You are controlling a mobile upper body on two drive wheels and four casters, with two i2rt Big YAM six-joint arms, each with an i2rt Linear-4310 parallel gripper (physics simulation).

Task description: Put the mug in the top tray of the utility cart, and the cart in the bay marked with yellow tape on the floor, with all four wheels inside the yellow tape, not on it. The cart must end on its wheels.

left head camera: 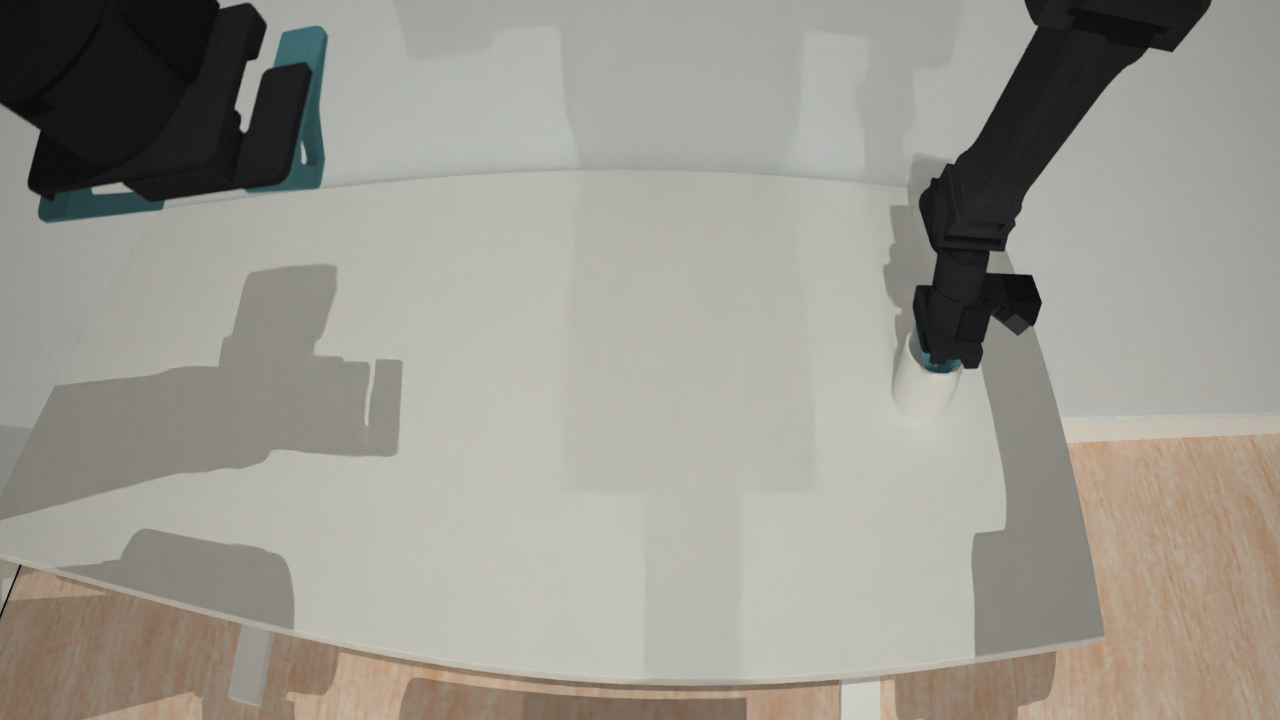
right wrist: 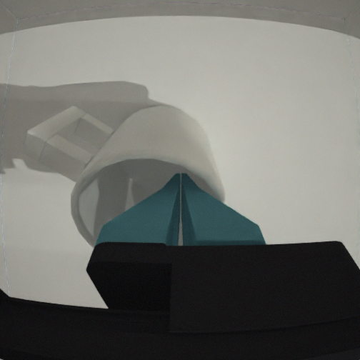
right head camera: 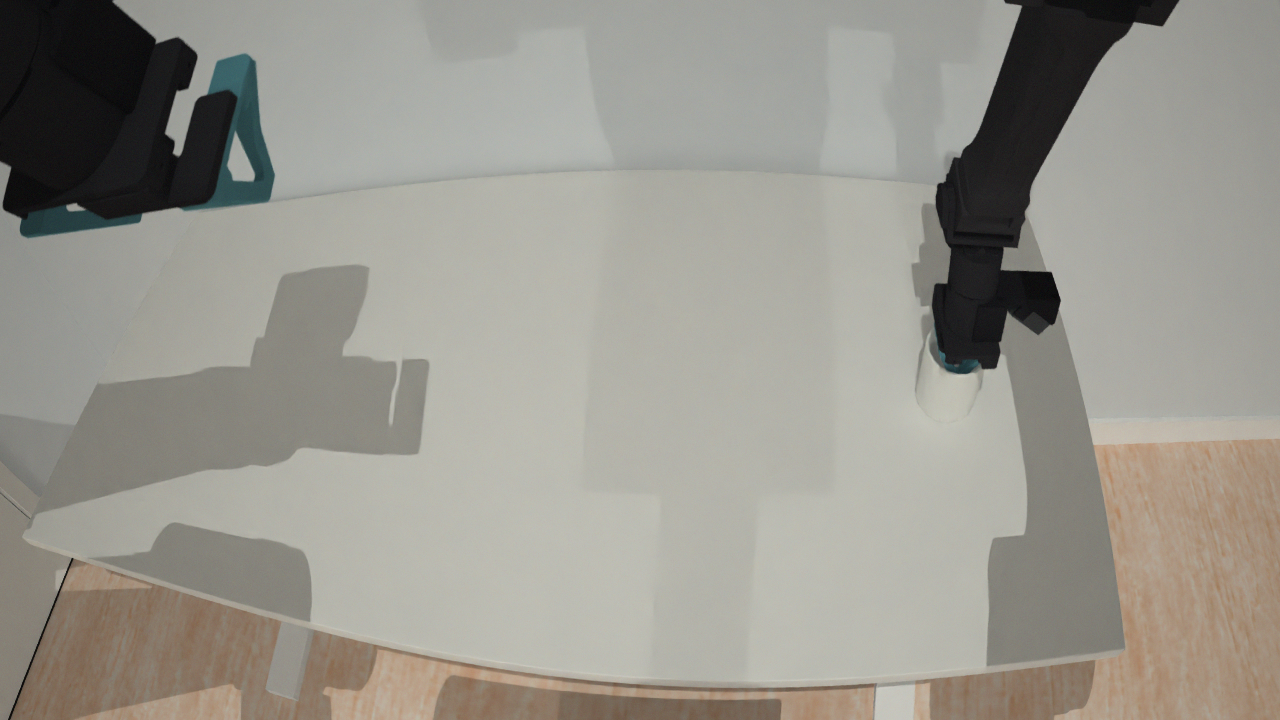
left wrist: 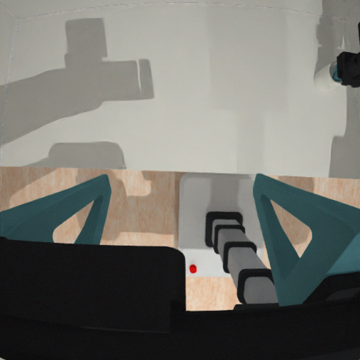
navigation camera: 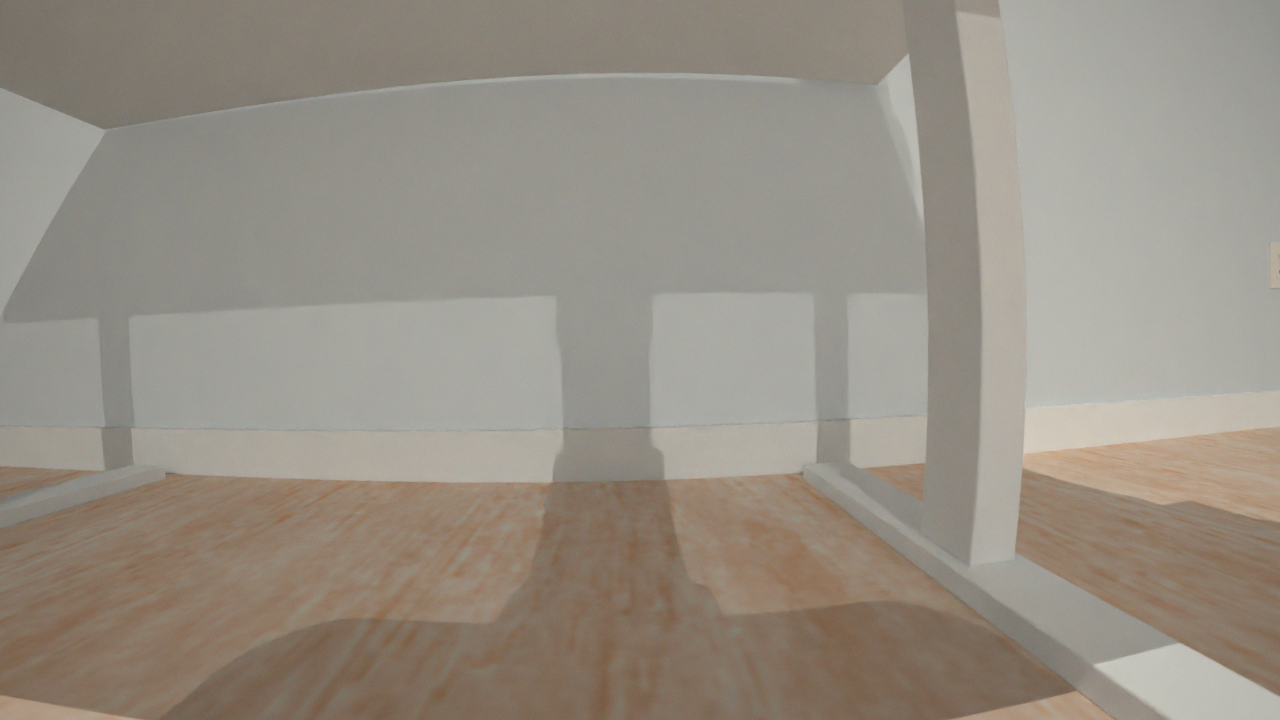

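A white mug [left head camera: 924, 395] [right head camera: 947, 399] [left wrist: 325, 80] stands upright near the right end of the white table. In the right wrist view the mug [right wrist: 162, 132] shows its open mouth, with its square handle at the left. My right gripper [left head camera: 939, 365] [right head camera: 959, 365] [left wrist: 332, 80] [right wrist: 180, 181] is shut, its fingertips together and empty, inside the mug's mouth. Whether they touch the inner wall cannot be told. My left gripper [left head camera: 198, 170] [right head camera: 147, 170] [left wrist: 181, 181] is wide open and empty, above the table's left side. The utility cart and the yellow tape do not show.
The table [left head camera: 501, 358] [right head camera: 519, 358] [left wrist: 175, 120] stands against a grey wall [navigation camera: 358, 223]. A table leg [navigation camera: 971, 313] and its foot bar [navigation camera: 1056, 608] stand at the right in the navigation view. My base [left wrist: 200, 200] is close to the table's front edge.
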